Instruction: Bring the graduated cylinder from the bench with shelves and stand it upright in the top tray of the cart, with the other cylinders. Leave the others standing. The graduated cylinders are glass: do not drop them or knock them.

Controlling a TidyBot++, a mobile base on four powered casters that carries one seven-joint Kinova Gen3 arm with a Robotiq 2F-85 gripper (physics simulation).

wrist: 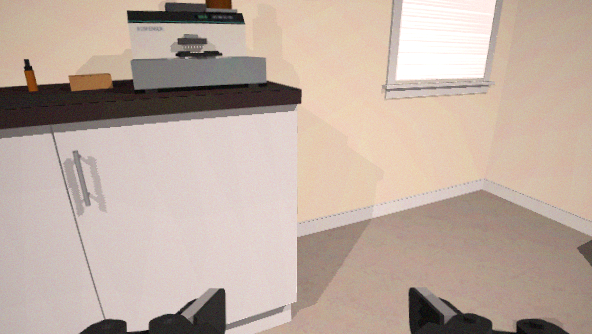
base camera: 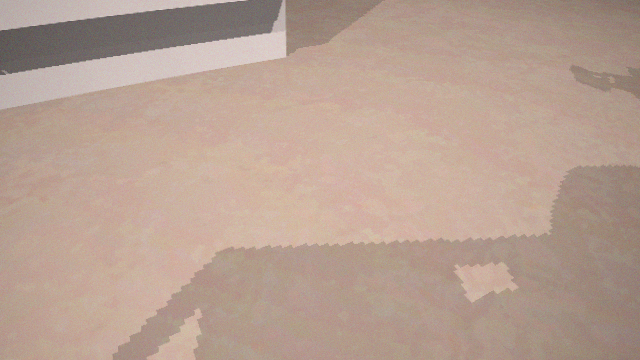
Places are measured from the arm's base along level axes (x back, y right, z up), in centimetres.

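Pixels of known places: gripper, between the fingertips: (wrist: 316, 309).
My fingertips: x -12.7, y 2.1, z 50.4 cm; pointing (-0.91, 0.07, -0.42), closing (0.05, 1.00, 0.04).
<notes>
For each thing: its middle in the pictures, then the offset to it from my fingertips. "spot": a spot on its surface instead.
- white machine, middle of its body: (wrist: 190, 14) dz +21.5, dx -92.1, dy -31.4 cm
- tan block, a spot on its surface: (wrist: 91, 82) spot: dz +3.0, dx -82.1, dy -59.6 cm
- small orange bottle, a spot on its surface: (wrist: 31, 79) spot: dz +4.4, dx -81.2, dy -77.4 cm
My gripper (wrist: 316, 309) is open, its two fingers wide apart at the bottom of the wrist view, with no object between them. Behind it stand a white cabinet and the floor. The graduated cylinder, the bench with shelves, the cart and its top tray do not show in either view.
A white cabinet (wrist: 200, 200) (base camera: 150, 70) with a dark counter top (wrist: 285, 95) stands at the left. On the counter are a grey and white machine (wrist: 200, 72), a tan block (wrist: 91, 82) and a small orange bottle (wrist: 31, 79). A window (wrist: 442, 40) is in the wall at the right.
</notes>
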